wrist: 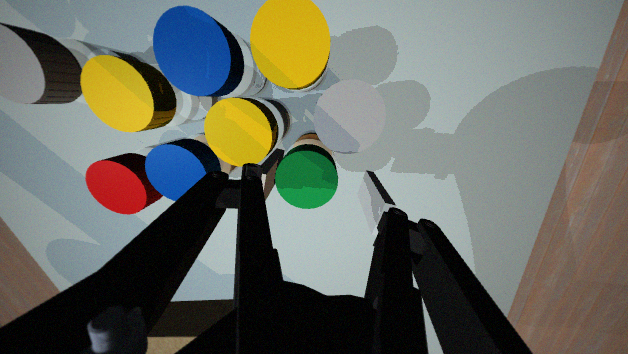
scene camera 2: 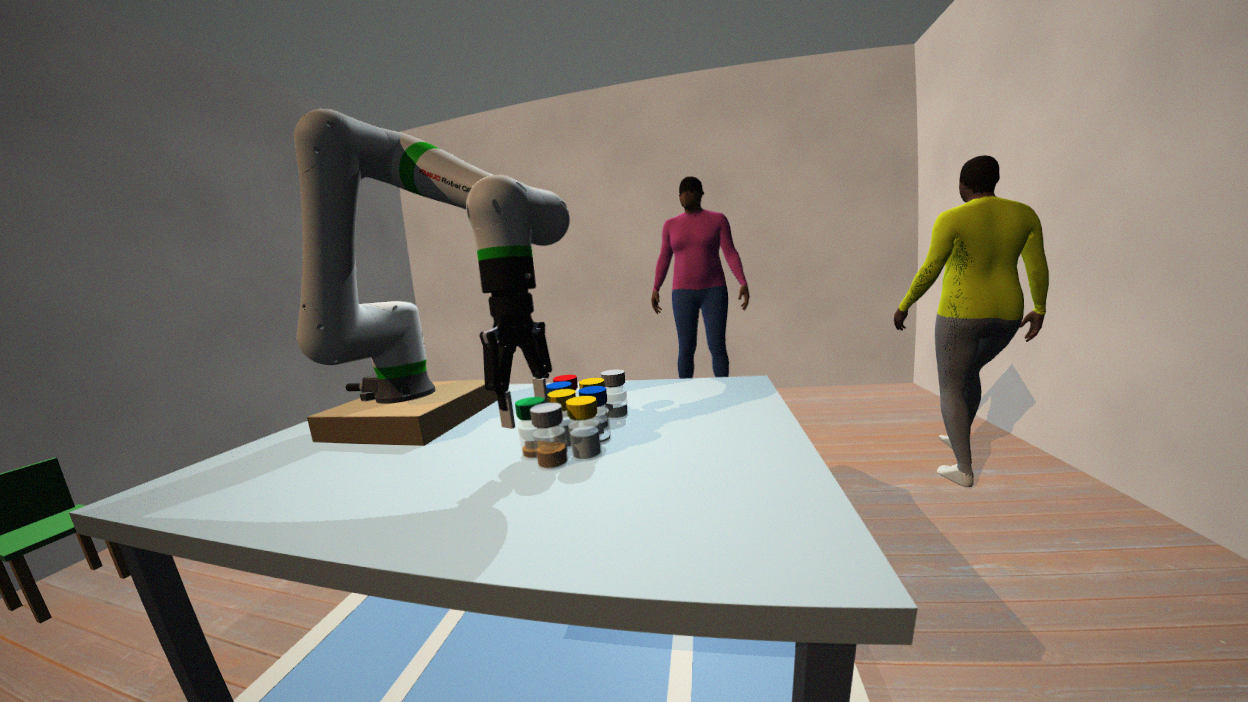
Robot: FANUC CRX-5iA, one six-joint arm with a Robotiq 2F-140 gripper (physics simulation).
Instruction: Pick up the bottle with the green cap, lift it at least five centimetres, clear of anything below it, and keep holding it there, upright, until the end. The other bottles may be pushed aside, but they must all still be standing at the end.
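Frame: origin at the arm's base, x right, y ahead, z up, level; centimetres.
Seen in the pictures: gripper, between the fingertips: (wrist: 322, 172) (scene camera 2: 526, 418); arm's base, origin of its link: (scene camera 2: 406, 395).
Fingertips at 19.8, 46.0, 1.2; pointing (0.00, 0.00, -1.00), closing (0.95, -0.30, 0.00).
Pixels of each thing's top centre, then the offset from my fingertips to it, as dx, dy, dz.
- green-capped bottle, centre of its top: (wrist: 306, 181) (scene camera 2: 529, 401) -1.3, +0.4, +3.0
- white-capped bottle, centre of its top: (wrist: 349, 118) (scene camera 2: 545, 407) +2.3, +5.3, +3.0
The green-capped bottle (scene camera 2: 528, 408) (wrist: 306, 180) stands upright on the table at the near-left side of the bottle cluster. My gripper (scene camera 2: 523, 398) (wrist: 322, 172) is partly open and empty, pointing down. In the wrist view the green cap shows between the two finger pads, nearer the left one. The white-capped bottle (scene camera 2: 547, 415) (wrist: 350, 116) stands close beside it, and a yellow-capped bottle (scene camera 2: 561, 397) (wrist: 240, 131) is close to the left pad. Whether a pad touches a bottle I cannot tell. The lower part of the green-capped bottle is largely hidden in the wrist view.
Around them stand another yellow-capped bottle (scene camera 2: 581, 407) (wrist: 291, 42), blue-capped bottles, a red-capped bottle (scene camera 2: 565, 381) (wrist: 117, 185) and a white-capped one (scene camera 2: 612, 378). The arm's wooden base (scene camera 2: 366, 429) is at the table's left. Two people stand beyond the table (scene camera 2: 698, 541).
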